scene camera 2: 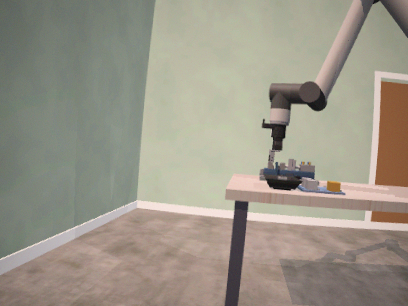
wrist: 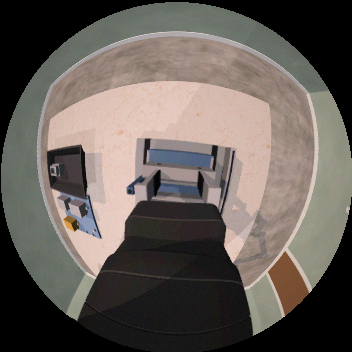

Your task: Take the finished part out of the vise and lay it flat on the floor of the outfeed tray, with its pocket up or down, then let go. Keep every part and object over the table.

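Frame: origin at the arm's base, x ahead, y left, z up, level; centimetres.
Seen in the pictures: gripper, fingertip midpoint: [scene camera 2: 271, 161] [wrist: 178, 177].
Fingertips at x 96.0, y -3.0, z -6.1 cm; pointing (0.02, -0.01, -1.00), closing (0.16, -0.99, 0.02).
Pixels of each thing's middle, then the offset from my fingertips to it. "spot": a spot on its surface instead.
- vise, body centre: [wrist: 175, 218] [scene camera 2: 288, 171] dx -9.6, dy -1.3, dz -4.6 cm
- grey block, body centre: [scene camera 2: 291, 164] dx -11.1, dy +2.7, dz -0.5 cm
- small grey hollow piece, body centre: [wrist: 56, 169] dx -7.1, dy +39.9, dz -6.6 cm
- blue plate, body centre: [wrist: 76, 212] [scene camera 2: 318, 189] dx -22.6, dy +32.7, dz -9.1 cm
- yellow block, body centre: [scene camera 2: 333, 186] [wrist: 70, 222] dx -28.0, dy +36.7, dz -6.9 cm
- blue-ended handle, surface spot: [wrist: 133, 186] spot: dx -2.7, dy +6.2, dz -0.2 cm
The vise [scene camera 2: 297, 173] [wrist: 179, 157], with a blue base and grey jaws, stands on the table. My gripper [scene camera 2: 271, 162] [wrist: 178, 177] is open and low over the left end of the vise in the scene view. Between its fingers the wrist view shows grey and blue vise surfaces, no part. A grey block [scene camera 2: 291, 161] stands up on the vise, right of the fingers in the scene view; I cannot tell if it is the finished part. The gripper body hides the near side of the vise in the wrist view. The black outfeed tray [scene camera 2: 283, 183] [wrist: 84, 170] stands beside the vise.
A small grey hollow piece [wrist: 55, 170] is in the tray. A blue plate [scene camera 2: 320, 190] [wrist: 91, 220] beside the tray bears grey blocks [scene camera 2: 310, 184] [wrist: 77, 207] and a yellow block [scene camera 2: 333, 186] [wrist: 71, 223]. A blue-ended handle [wrist: 133, 186] sticks out from the vise toward the tray side.
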